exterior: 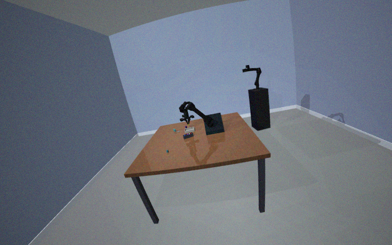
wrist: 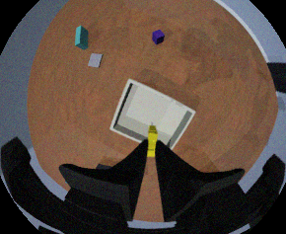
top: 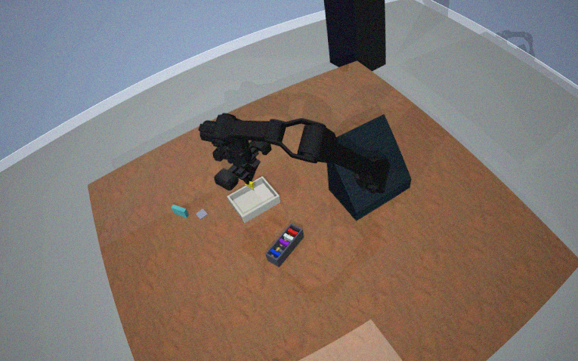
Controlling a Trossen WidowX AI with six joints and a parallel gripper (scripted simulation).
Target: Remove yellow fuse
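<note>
Right now my gripper tip is 9 cm above the tray. Round my gripper tip: small purple cube: 4 cm ahead, 15 cm to the right, 8 cm below; yellow fuse: 1 cm below; small grey tile: 16 cm ahead, 8 cm to the right, 10 cm below.
</note>
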